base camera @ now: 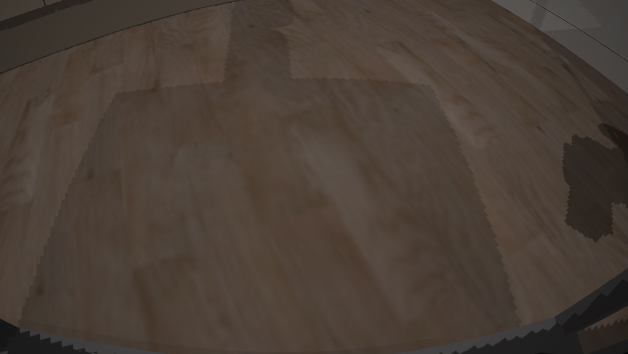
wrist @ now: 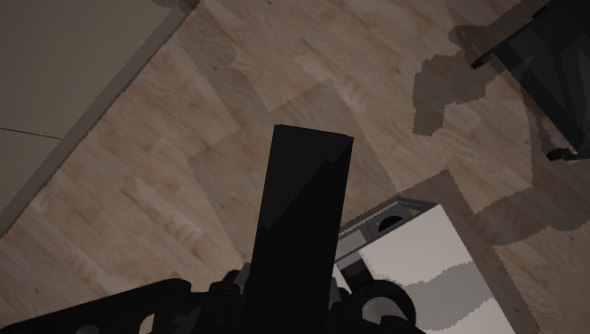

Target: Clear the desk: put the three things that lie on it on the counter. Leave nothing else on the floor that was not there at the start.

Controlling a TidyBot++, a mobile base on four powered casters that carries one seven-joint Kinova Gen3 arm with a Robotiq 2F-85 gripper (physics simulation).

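Places are measured from the arm's base along level axes (x up, y left, z back), in centimetres.
Pixels of known places: gripper, fingertip midpoint: (wrist: 287,287); arm's base, link origin: (wrist: 380,317).
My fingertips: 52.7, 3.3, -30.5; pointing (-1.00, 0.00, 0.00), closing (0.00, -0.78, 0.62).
Ahead of a thing's pixels: the offset from my fingertips to its top centre, as dx, dy, dz. "*": to the spot under its first point. Level surfaces: height alone.
A long black box-shaped thing {+5.5, -0.7, -0.8} (wrist: 305,200) is held in my gripper (wrist: 287,287) in the wrist view. It points away from the fingers over the wooden floor, and its lower part is hidden among the dark fingers. My gripper is shut on it. A large beige surface with a straight edge (wrist: 75,65) lies at the upper left of the wrist view; I cannot tell if it is the counter's top. The desk and the other things from it do not show in either view.
My mobile base (wrist: 445,250) with its white top is at the lower right of the wrist view. A black piece of furniture with thin legs {* -79.1, -87.8, +4.2} (wrist: 545,75) stands at the upper right. In the base view, a beige base panel (base camera: 100,37) runs along the upper left. Shadows lie on the wooden floor {dx -92.4} (base camera: 530,200).
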